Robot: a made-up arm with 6 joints. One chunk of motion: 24 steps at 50 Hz.
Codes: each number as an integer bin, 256 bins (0 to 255) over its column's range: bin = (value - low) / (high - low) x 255, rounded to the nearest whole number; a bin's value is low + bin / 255 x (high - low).
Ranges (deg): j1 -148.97..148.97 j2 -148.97..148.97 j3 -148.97..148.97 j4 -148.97..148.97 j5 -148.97..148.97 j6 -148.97..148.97
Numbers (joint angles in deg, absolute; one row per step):
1: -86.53 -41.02 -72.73 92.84 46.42 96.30
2: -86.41 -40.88 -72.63 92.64 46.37 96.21
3: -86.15 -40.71 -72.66 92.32 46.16 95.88
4: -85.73 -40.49 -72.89 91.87 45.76 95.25
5: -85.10 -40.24 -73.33 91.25 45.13 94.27
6: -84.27 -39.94 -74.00 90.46 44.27 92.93
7: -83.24 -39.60 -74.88 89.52 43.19 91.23
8: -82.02 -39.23 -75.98 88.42 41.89 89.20
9: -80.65 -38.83 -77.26 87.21 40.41 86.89
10: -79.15 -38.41 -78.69 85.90 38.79 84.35
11: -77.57 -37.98 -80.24 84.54 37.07 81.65
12: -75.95 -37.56 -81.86 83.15 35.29 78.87
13: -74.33 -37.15 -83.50 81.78 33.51 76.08
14: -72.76 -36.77 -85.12 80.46 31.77 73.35
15: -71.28 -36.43 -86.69 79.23 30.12 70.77
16: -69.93 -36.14 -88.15 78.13 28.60 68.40
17: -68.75 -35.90 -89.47 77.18 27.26 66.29
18: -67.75 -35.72 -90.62 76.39 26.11 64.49
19: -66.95 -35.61 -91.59 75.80 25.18 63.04
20: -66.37 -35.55 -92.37 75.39 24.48 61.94
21: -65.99 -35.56 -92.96 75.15 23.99 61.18
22: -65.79 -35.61 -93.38 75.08 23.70 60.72
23: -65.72 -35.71 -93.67 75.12 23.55 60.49
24: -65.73 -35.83 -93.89 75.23 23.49 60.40
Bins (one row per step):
1: 53 92 65 207 167 210
2: 54 93 65 207 167 210
3: 54 93 65 207 167 210
4: 54 93 65 206 167 209
5: 55 93 65 206 166 208
6: 55 93 64 205 165 207
7: 56 94 63 204 164 206
8: 57 94 62 203 163 204
9: 58 94 61 202 162 202
10: 60 95 60 201 161 200
11: 61 95 59 200 159 197
12: 62 95 57 199 158 195
13: 64 96 56 197 156 193
14: 65 96 55 196 155 190
15: 66 96 53 195 153 188
16: 68 97 52 194 152 186
17: 69 97 51 194 151 184
18: 70 97 50 193 150 183
19: 70 97 49 192 149 181
20: 71 97 48 192 148 181
21: 71 97 48 192 148 180
22: 71 97 48 192 148 179
23: 71 97 47 192 148 179
24: 71 97 47 192 148 179

